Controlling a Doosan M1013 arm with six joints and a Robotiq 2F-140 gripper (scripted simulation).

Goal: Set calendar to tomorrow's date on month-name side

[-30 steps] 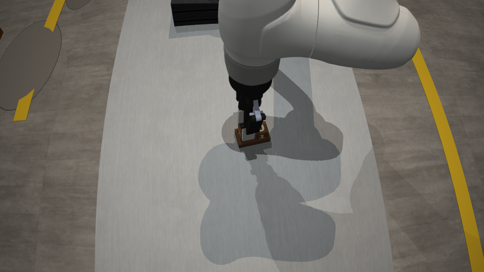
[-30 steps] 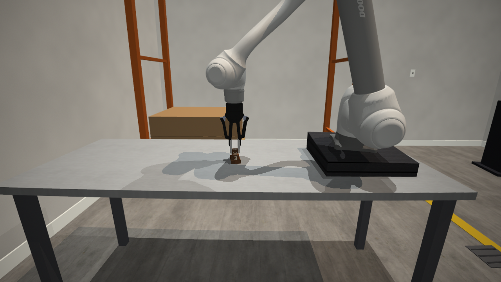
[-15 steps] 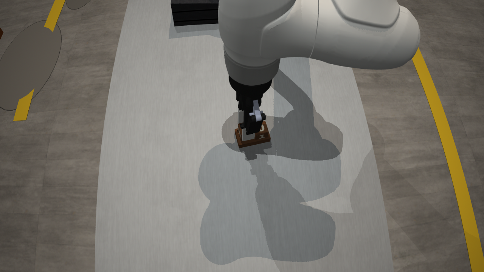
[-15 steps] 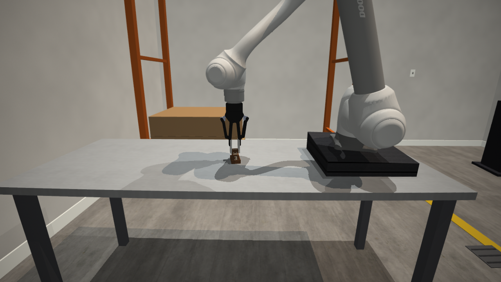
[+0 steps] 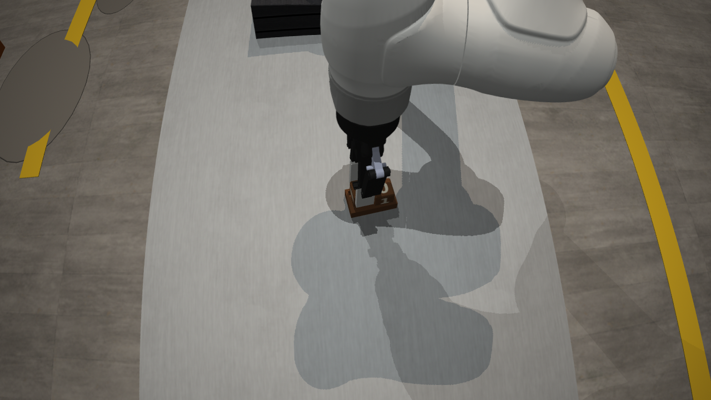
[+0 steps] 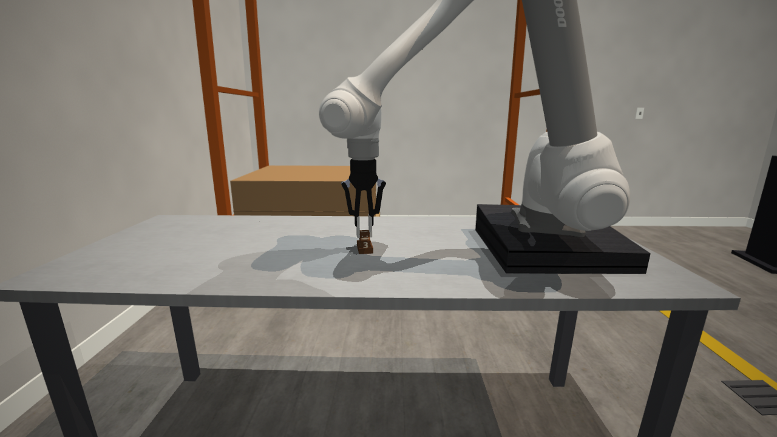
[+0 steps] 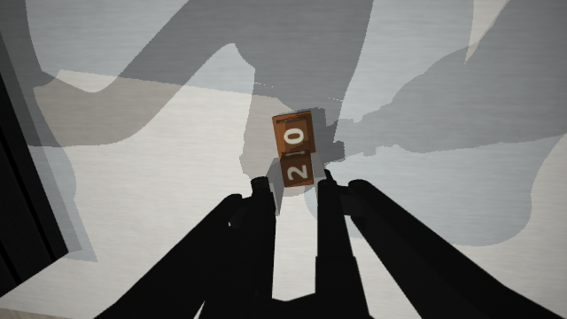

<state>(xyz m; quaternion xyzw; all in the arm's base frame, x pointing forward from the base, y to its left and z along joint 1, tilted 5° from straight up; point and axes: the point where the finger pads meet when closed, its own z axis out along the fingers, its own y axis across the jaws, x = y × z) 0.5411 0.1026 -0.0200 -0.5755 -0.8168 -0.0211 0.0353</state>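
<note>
The brown calendar tray lies 10 mm behind my hand, 20 mm to the left of it and 60 mm below it.
</note>
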